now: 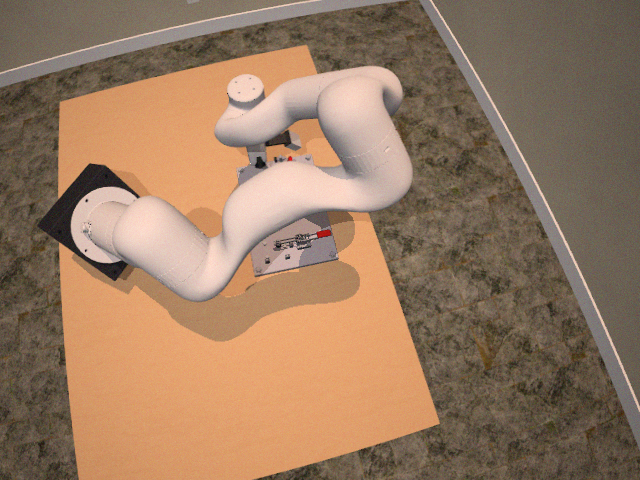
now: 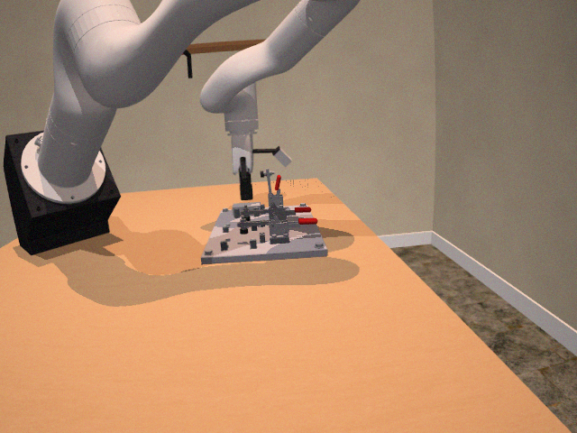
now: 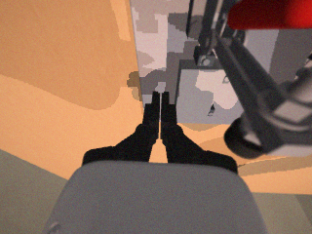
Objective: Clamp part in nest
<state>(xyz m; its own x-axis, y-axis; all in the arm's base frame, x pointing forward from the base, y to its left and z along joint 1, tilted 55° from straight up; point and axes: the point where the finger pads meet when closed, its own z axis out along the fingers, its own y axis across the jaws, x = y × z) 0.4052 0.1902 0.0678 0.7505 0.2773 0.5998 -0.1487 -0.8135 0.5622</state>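
My hand is 4 cm to the left of the grey block, 3 cm above it and 1 cm past it. The rest, counted from my hand: grey fixture plate (15 cm to the right, 6 cm below, 1 cm ahead).
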